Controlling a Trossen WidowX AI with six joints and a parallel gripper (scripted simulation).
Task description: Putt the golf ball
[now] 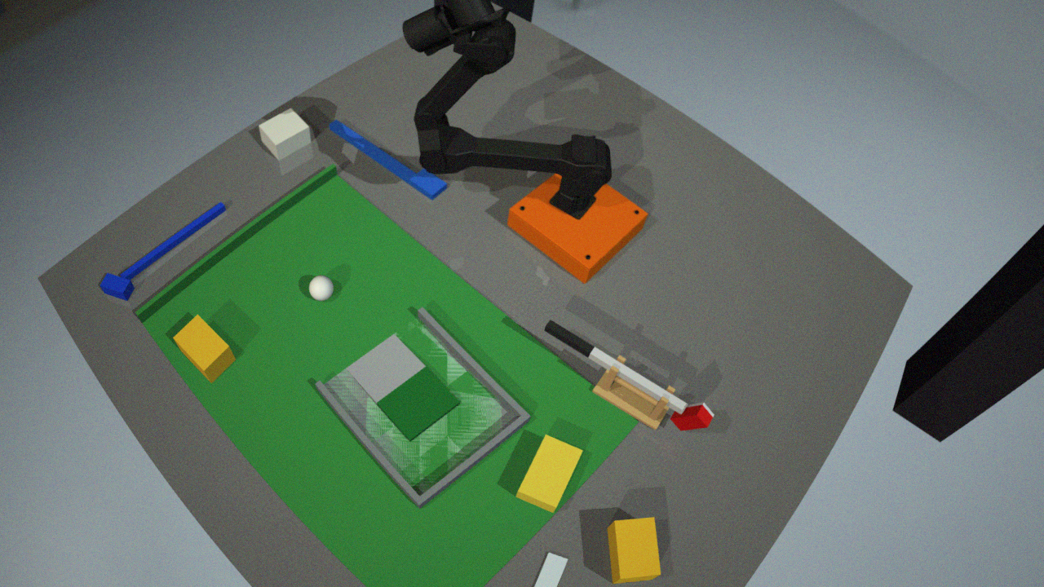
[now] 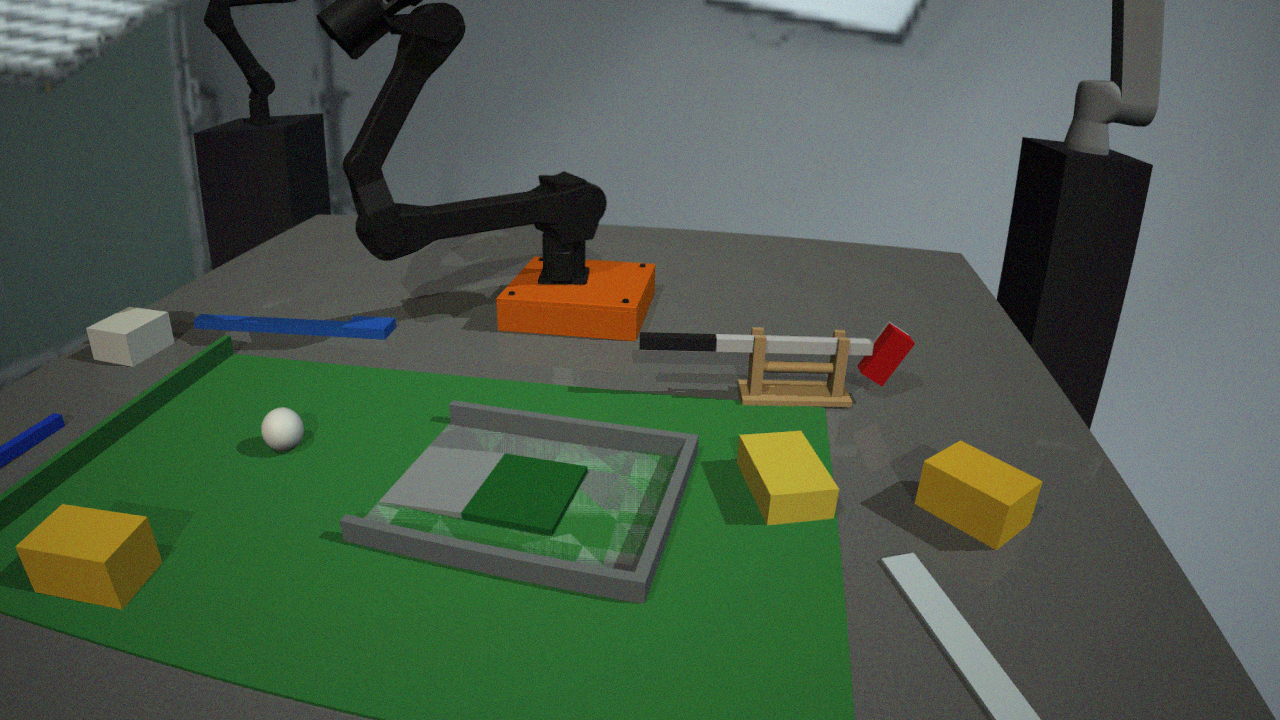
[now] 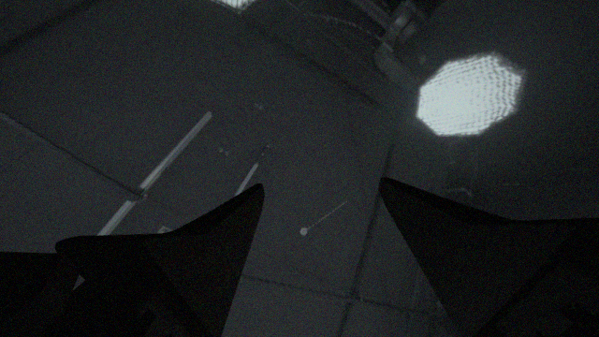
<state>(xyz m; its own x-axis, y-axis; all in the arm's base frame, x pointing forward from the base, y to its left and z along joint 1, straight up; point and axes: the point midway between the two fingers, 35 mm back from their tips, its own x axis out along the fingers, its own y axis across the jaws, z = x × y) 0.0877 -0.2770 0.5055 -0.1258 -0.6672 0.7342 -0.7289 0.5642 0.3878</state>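
Now: gripper tip 560 mm to the right of the red putter, 520 mm above it and 170 mm short of it. Round my gripper tip: wooden stand: 580 mm to the left, 540 mm below, 170 mm ahead; then white block: 550 mm below, 270 mm to the right, 100 mm ahead; then white golf ball: 550 mm below, 320 mm ahead, 60 mm to the left.
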